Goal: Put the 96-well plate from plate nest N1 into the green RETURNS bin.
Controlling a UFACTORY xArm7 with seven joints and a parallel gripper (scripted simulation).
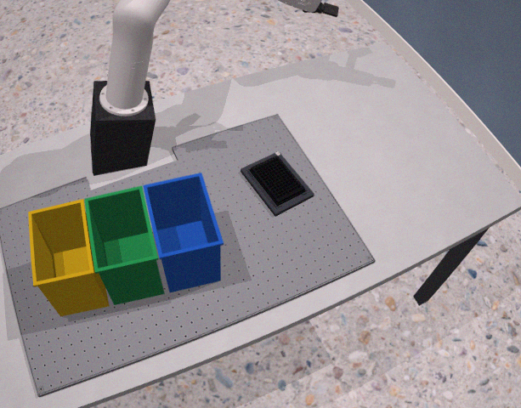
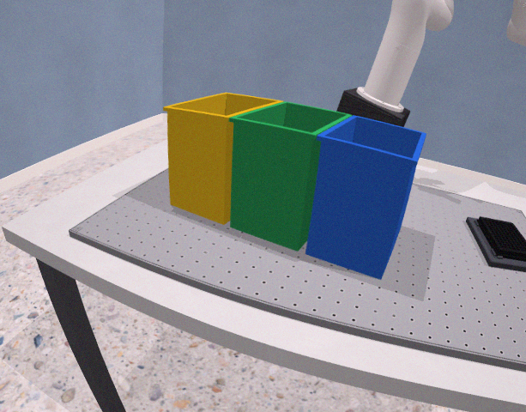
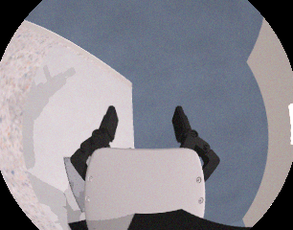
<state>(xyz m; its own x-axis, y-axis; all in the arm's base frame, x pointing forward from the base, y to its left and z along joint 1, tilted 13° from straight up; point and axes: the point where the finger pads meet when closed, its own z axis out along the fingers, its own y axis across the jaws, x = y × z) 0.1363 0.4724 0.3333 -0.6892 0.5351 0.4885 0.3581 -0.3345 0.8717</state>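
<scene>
My gripper is now 370 mm above the black 96-well plate, 270 mm to the left of it and 170 mm short of it. The rest, counted from my hand: blue bin (570 mm to the right, 300 mm below, 230 mm ahead); then dark plate nest (380 mm below, 270 mm to the right, 170 mm ahead); then green bin (700 mm to the right, 300 mm below, 190 mm ahead).
</scene>
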